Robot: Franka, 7 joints.
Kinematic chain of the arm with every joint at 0, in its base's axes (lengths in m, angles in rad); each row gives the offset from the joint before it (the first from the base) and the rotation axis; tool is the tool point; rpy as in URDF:
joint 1: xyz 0 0 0.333 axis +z
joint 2: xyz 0 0 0 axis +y
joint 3: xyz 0 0 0.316 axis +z
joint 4: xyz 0.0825 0 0 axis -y
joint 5: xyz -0.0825 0 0.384 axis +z
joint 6: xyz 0 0 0 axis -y
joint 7: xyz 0.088 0 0 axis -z
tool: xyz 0 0 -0.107 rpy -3.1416 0 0
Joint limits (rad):
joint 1: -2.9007..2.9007
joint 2: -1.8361..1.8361
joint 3: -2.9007..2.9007
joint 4: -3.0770..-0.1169
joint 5: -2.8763..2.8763
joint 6: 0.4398..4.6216
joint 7: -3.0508..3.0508
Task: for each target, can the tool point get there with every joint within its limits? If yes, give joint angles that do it. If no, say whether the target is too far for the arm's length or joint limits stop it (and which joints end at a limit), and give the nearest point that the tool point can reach.
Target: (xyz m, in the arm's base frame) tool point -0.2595 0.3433 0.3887
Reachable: yes | joints 0.1468 0.5701 1.9001 -2.5874 1.6683 1.9136 0.2301
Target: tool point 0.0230 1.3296 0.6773
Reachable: no: too far | nearest point 0.0144 0.8304 0.5480 | short by 0.516 m
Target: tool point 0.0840 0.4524 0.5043
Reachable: yes | joints 0.0247 -1.1787 1.1797 -2.5114 0.1748 2.8096 2.0545
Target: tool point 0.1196 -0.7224 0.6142
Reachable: yes | joints -1.1655 1.1960 -2.0762 -0.5871 -0.6643 3.8137 2.2886
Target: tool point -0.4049 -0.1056 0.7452
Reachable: yes | joints 2.3591 -0.5342 0.4957 -1.9267 -1.5419 3.6743 -1.8749
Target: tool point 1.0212 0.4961 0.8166
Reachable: no: too far | nearest point 0.7099 0.3449 0.6692 | short by 0.376 m
